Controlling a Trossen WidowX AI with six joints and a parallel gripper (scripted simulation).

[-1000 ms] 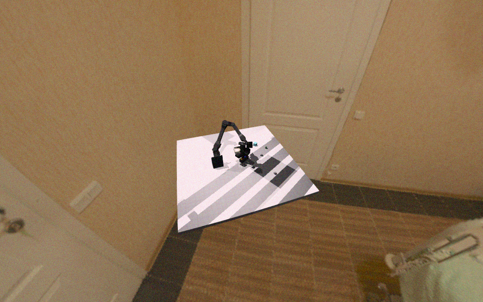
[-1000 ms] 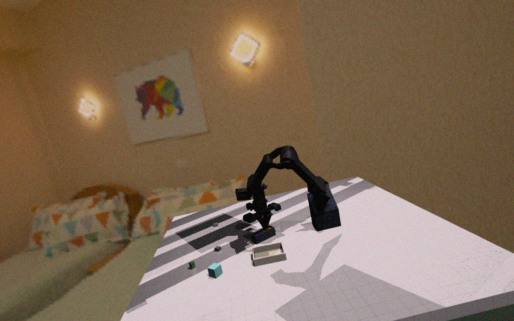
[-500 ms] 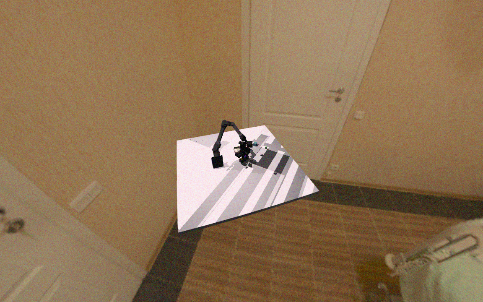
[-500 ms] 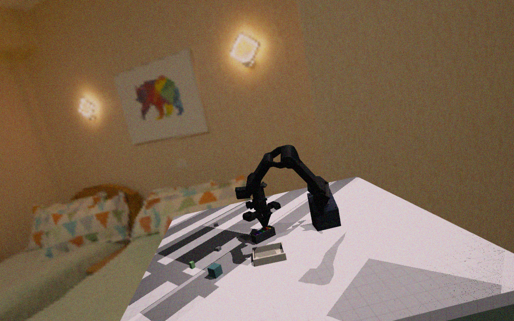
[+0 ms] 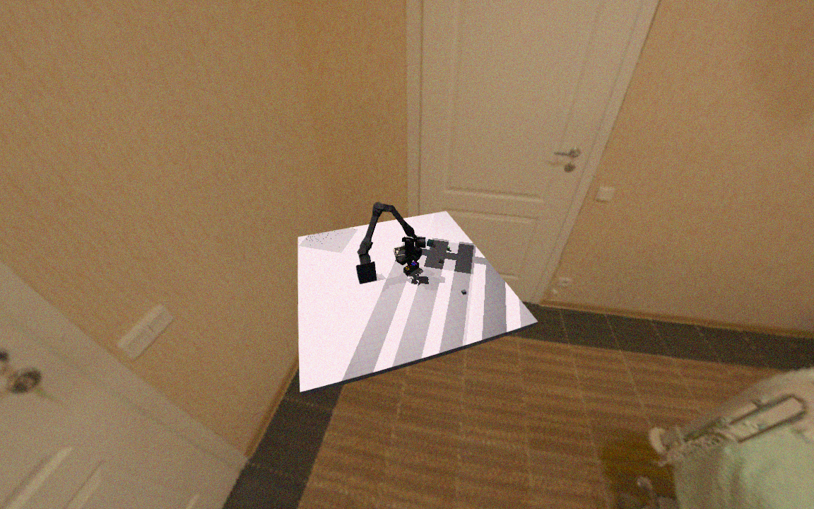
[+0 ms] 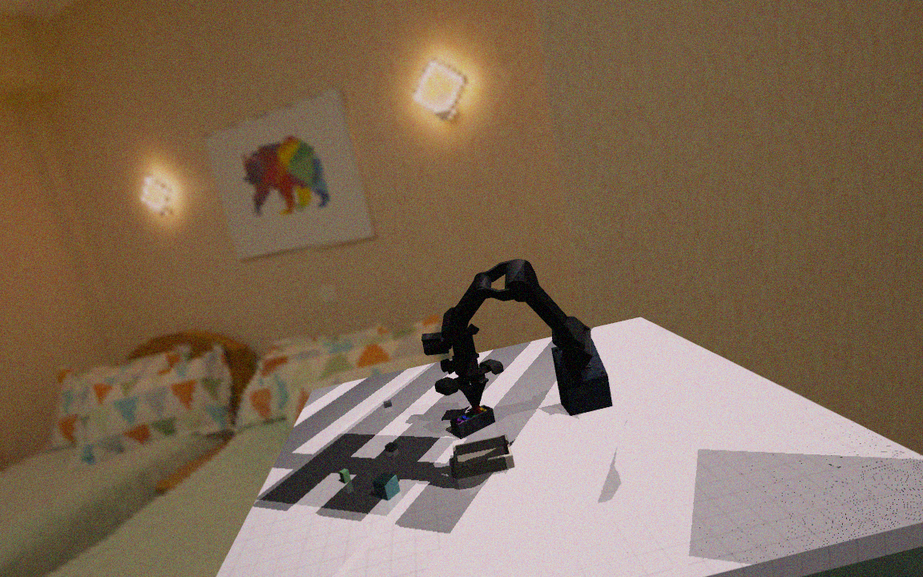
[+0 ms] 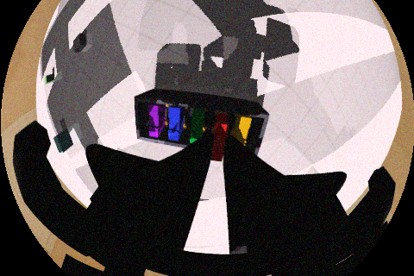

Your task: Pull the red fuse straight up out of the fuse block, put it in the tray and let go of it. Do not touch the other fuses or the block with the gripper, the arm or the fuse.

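Right now my gripper tip is 19 cm to the right of the tray and 5 cm above it. Round my gripper tip: small green block: 33 cm ahead, 16 cm to the left, 4 cm below; red fuse: 1 cm below; teal cube: 26 cm to the left, 22 cm ahead, 4 cm below.
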